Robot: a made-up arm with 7 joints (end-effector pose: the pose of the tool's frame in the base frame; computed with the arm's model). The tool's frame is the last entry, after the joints.
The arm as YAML. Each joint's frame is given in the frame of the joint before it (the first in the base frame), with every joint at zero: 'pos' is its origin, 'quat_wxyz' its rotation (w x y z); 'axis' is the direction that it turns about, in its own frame. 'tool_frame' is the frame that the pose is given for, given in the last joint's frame.
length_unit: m
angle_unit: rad
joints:
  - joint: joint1
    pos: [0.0, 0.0, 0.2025]
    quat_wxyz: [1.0, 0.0, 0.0, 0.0]
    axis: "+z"
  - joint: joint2
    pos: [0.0, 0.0, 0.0]
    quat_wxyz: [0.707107, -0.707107, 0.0, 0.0]
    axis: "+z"
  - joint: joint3
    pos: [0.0, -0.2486, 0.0]
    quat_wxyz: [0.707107, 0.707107, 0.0, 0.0]
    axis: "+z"
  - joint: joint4
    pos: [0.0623, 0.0, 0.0]
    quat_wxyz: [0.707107, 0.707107, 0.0, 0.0]
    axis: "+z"
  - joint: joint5
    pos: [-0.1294, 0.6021, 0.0]
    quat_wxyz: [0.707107, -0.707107, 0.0, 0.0]
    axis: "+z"
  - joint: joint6
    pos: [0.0, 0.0, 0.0]
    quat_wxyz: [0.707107, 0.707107, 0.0, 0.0]
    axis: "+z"
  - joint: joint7
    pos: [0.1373, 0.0, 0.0]
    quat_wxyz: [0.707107, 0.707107, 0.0, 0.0]
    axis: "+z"
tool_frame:
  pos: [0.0, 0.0, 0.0]
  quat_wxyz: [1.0, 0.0, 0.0, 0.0]
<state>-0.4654 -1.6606 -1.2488 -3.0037 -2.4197 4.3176 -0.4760</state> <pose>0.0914 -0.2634 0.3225 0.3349 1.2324 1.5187</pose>
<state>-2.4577 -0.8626 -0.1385 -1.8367 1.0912 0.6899 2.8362</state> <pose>-0.3015 -0.2325 0.8700 1.4830 1.7070 0.4157</pose>
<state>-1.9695 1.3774 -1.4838 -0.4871 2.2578 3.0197 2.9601</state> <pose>-0.6016 -0.5988 0.4355 1.6810 0.0923 -1.3308</pose>
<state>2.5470 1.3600 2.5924 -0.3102 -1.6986 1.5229 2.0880</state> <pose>-0.8312 0.4521 0.5435 2.3301 1.0827 -1.1548</pose>
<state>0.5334 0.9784 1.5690 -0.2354 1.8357 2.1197 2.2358</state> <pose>0.6668 0.5358 0.6887 0.0822 -0.1212 3.1044</pose>
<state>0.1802 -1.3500 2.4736 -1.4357 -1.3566 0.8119 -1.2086</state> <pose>-0.6421 0.4244 -0.2119 -0.1235 0.4819 0.4815</pose>
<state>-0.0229 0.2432 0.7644 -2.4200 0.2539 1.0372 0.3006</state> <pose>0.3466 0.4094 -0.1401 1.8910 0.4885 -1.9638</pose>
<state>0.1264 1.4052 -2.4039 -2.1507 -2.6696 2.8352 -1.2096</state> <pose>-0.1012 -0.4692 0.5911 -0.1782 -0.9435 2.2834</pose>
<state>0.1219 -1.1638 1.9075 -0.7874 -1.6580 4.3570 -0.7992</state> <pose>-0.7034 0.1921 0.3332 2.9432 0.1795 -0.9015</pose>
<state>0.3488 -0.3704 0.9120 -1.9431 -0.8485 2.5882 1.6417</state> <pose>0.0580 0.7223 0.5296 -2.1591 -0.3069 -1.3478</pose>
